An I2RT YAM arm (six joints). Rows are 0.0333 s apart.
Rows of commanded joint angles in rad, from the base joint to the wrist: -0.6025, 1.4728, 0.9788, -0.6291, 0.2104, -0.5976; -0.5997, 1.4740, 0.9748, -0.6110, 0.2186, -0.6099; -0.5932, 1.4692, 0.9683, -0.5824, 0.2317, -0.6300; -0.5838, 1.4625, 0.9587, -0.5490, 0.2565, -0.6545; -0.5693, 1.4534, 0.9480, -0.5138, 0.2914, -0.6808; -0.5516, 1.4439, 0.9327, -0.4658, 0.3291, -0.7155; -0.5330, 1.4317, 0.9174, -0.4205, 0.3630, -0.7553; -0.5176, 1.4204, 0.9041, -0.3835, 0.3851, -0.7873; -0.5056, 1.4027, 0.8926, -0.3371, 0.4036, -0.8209; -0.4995, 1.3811, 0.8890, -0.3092, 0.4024, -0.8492; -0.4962, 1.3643, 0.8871, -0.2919, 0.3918, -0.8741; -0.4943, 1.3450, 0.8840, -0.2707, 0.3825, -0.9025
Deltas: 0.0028, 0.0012, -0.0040, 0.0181, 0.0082, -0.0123; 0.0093, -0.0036, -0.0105, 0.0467, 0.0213, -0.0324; 0.0187, -0.0103, -0.0201, 0.0801, 0.0461, -0.0569; 0.0332, -0.0194, -0.0308, 0.1153, 0.0810, -0.0832; 0.0509, -0.0289, -0.0461, 0.1633, 0.1187, -0.1179; 0.0695, -0.0411, -0.0614, 0.2086, 0.1526, -0.1577; 0.0849, -0.0524, -0.0747, 0.2456, 0.1747, -0.1897; 0.0969, -0.0701, -0.0862, 0.2920, 0.1932, -0.2233; 0.1030, -0.0917, -0.0898, 0.3199, 0.1920, -0.2516; 0.1063, -0.1085, -0.0917, 0.3372, 0.1814, -0.2765; 0.1082, -0.1278, -0.0948, 0.3584, 0.1721, -0.3049
